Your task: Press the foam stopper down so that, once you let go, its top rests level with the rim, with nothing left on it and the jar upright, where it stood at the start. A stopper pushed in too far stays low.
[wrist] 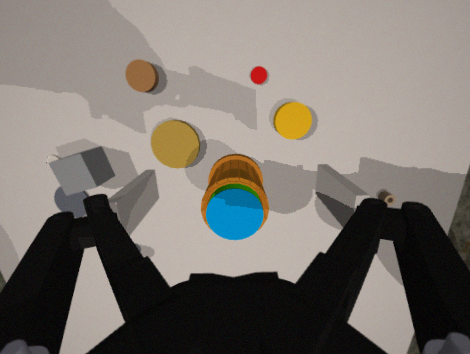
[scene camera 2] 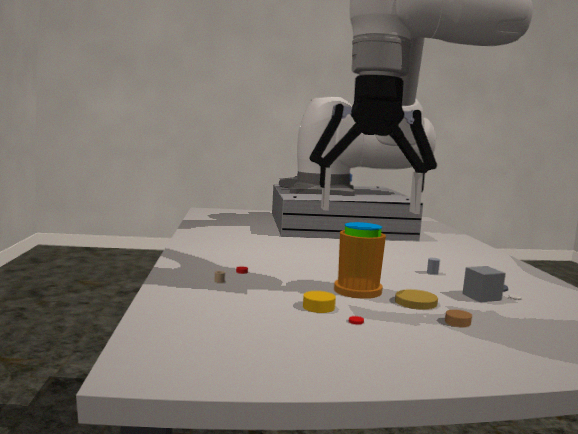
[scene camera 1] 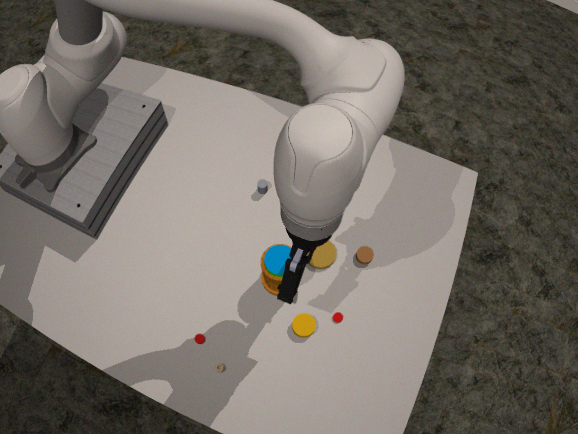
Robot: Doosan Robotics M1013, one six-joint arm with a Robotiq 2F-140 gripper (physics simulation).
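The orange jar (scene camera 1: 271,283) (scene camera 2: 361,262) (wrist: 235,168) stands upright on the table. The foam stopper (scene camera 1: 278,259) (scene camera 2: 363,231) (wrist: 235,216), with a blue top and green side, sits in its mouth. In scene camera 2 a green band shows above the rim, so its top stands higher than the rim. My gripper (scene camera 1: 286,299) (scene camera 2: 370,209) (wrist: 236,181) is wide open and empty, pointing down. In scene camera 2 its fingertips hang a little above the stopper's height, one to each side of it. In scene camera 1 the gripper hides the jar's right edge.
A dark yellow disc (scene camera 1: 322,254) (scene camera 2: 416,299) (wrist: 175,143), a bright yellow disc (scene camera 1: 304,325) (scene camera 2: 319,301) (wrist: 293,120) and a brown disc (scene camera 1: 364,255) (scene camera 2: 458,318) (wrist: 141,76) lie near the jar. A grey cube (scene camera 2: 483,283) (wrist: 81,171) and small red discs also lie on the table (scene camera 2: 280,360).
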